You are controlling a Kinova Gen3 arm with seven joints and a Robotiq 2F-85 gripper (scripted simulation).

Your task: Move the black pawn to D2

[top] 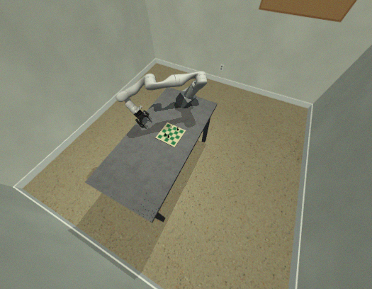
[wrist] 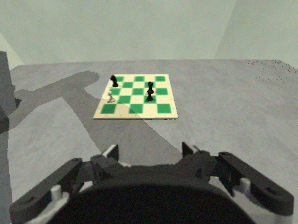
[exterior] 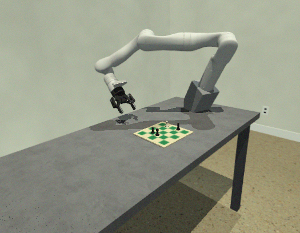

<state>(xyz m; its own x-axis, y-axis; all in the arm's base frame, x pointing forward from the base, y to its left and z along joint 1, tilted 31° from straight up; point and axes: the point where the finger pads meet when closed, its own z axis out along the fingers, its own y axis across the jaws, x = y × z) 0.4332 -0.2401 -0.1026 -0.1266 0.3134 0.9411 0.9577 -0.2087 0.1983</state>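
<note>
My gripper is now 200 mm to the right of the black pawn, 70 mm above it and 20 mm short of it. Also, from my hand: white piece: 200 mm to the left, 90 mm behind, 70 mm below; then green-and-cream chessboard: 240 mm to the left, 80 mm below, 10 mm behind.
</note>
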